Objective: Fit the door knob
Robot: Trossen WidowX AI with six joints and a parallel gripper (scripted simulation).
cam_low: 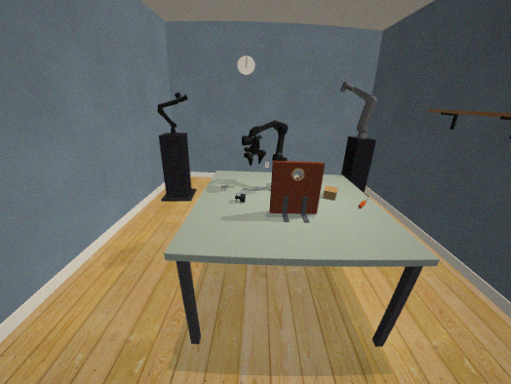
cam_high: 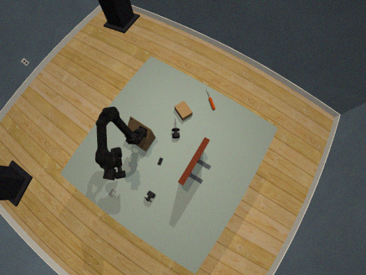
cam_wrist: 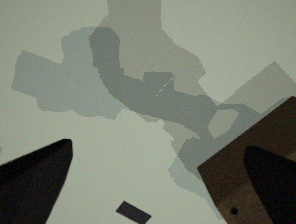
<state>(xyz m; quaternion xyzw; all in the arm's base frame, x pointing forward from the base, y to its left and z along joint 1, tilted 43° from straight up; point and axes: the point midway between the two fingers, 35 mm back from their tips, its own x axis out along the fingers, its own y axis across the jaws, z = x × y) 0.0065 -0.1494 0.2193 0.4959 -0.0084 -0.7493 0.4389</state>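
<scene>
The dark door knob lies 17 cm ahead of my hand, 40 cm to the left of it and 20 cm below it. Also, from my hand: wooden block (15 cm ahead, 58 cm to the left, 21 cm below).
</scene>
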